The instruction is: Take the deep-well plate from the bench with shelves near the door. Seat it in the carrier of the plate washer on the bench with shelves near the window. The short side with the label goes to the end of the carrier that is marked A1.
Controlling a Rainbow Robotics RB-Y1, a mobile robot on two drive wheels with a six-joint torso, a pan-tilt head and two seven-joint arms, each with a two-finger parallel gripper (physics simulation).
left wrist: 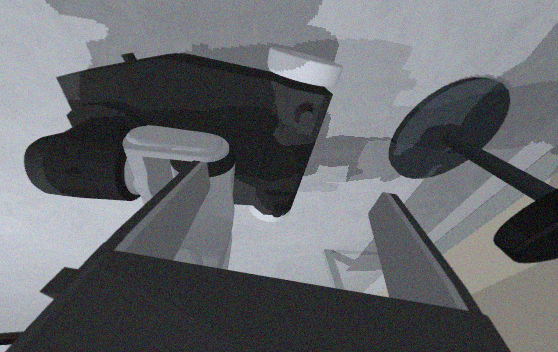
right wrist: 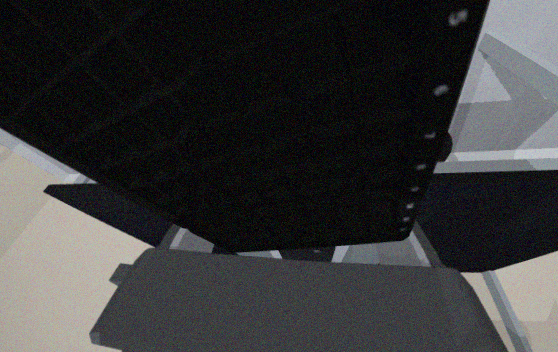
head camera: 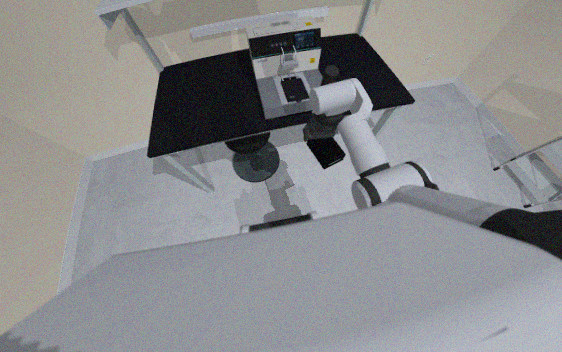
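Note:
The black deep-well plate is gripped by my right gripper, which is shut on it. In the head camera view it hangs in front of the bench's front edge, apart from the washer. Small white characters run along its right edge in the right wrist view; its label cannot be made out. The white plate washer stands on the black bench. Its carrier has a dark inside and a light surround; the A1 mark is too small to read. My left gripper is open and empty.
A round dark stool stands by the bench front. A shelf runs above the bench. A dark bottle-like object is right of the washer. A metal frame stands at the right. The robot's dark base shows in the left wrist view.

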